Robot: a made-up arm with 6 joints.
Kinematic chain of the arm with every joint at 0, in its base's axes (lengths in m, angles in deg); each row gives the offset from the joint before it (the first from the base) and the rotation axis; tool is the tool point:
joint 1: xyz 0 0 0.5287 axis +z
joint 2: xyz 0 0 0 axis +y
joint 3: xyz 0 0 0.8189 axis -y
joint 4: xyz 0 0 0 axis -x
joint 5: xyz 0.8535 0 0 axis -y
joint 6: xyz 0 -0.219 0 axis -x
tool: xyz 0 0 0
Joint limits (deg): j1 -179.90..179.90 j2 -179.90..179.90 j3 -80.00..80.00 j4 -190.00..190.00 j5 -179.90..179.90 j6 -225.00..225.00
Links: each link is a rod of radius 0.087 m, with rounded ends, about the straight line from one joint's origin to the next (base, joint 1, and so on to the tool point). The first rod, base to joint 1, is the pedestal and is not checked.
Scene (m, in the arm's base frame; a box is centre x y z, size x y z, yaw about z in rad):
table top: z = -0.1
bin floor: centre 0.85 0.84 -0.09 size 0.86 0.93 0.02 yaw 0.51
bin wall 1: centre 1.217 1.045 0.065 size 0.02 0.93 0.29 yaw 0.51
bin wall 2: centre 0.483 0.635 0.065 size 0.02 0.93 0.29 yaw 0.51
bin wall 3: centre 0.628 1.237 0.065 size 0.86 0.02 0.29 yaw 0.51
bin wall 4: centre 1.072 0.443 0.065 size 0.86 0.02 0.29 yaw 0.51
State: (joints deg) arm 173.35 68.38 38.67 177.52 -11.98 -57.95
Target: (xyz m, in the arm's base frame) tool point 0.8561 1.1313 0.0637
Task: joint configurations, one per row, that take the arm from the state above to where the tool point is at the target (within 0.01 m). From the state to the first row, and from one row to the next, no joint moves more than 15 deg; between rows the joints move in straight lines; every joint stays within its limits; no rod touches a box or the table.
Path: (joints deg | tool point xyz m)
1: 158.98 67.46 37.08 177.85 -11.98 -57.95 | -1.4757 0.3326 0.4181
2: 144.61 66.53 35.49 178.19 -11.98 -57.95 | -1.3382 0.6822 0.4207
3: 130.23 65.61 33.91 178.52 -11.98 -57.95 | -1.1198 0.9847 0.4232
4: 115.86 64.68 32.32 178.86 -11.98 -57.95 | -0.8354 1.2215 0.4258
5: 101.49 63.76 30.73 179.19 -11.98 -57.95 | -0.5038 1.3790 0.4281
6: 87.12 62.84 29.14 179.52 -11.98 -57.95 | -0.1464 1.4489 0.4305
7: 72.75 61.91 27.55 179.86 -11.98 -57.95 | 0.2141 1.4281 0.4330
8: 58.38 60.99 25.97 180.19 -11.98 -57.95 | 0.5552 1.3195 0.4354
9: 44.00 60.06 24.38 180.53 -11.98 -57.95 | 0.8562 1.1312 0.4380
10: 44.01 69.90 28.96 179.35 -11.98 -57.95 | 0.8658 1.1409 0.2527
11: 44.01 79.73 33.55 178.18 -11.98 -57.95 | 0.8561 1.1313 0.0637

